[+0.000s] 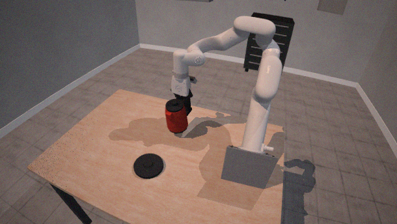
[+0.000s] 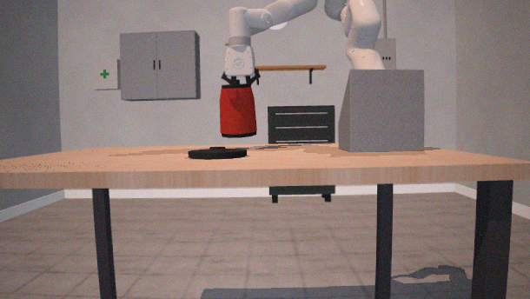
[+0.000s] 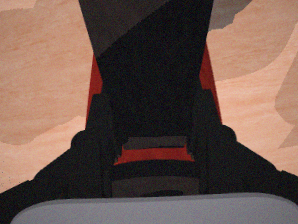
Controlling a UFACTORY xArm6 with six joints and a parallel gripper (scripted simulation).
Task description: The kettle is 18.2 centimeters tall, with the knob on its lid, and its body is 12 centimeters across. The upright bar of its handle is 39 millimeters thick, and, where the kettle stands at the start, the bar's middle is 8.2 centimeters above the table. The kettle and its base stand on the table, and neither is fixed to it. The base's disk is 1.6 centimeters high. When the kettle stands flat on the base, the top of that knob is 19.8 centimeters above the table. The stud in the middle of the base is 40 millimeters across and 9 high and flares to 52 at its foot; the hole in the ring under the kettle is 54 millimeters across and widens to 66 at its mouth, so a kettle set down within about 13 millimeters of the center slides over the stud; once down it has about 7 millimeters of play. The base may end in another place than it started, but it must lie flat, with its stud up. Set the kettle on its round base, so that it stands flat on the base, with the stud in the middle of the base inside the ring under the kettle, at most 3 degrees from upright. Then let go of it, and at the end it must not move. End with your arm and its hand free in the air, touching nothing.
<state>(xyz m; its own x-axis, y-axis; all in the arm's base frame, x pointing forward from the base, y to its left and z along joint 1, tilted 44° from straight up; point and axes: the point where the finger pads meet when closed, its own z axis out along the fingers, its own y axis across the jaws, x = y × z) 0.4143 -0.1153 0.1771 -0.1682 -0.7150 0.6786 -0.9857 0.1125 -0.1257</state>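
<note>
Right now my hand is 3 cm to the right of the red kettle and 5 cm above it. Also, from my hand: black round base 5 cm ahead, 34 cm to the left, 18 cm below.
</note>
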